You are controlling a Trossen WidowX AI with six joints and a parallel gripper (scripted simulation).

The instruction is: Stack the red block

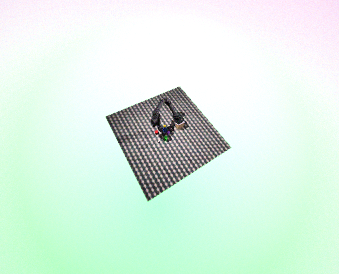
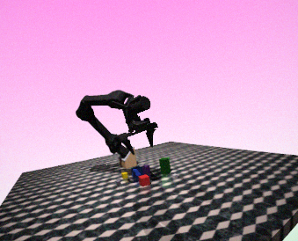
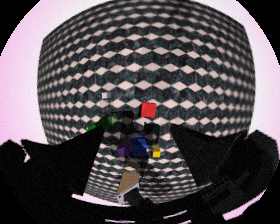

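Right now the red block is 13 cm below my gripper tip, 2 cm to the right of it and 1 cm ahead of it. The rest, counted from my gripper tip: small yellow block 14 cm behind, 13 cm below, 6 cm to the right; purple block 14 cm behind, 13 cm below, 5 cm to the left; blue block 12 cm below, 12 cm behind.
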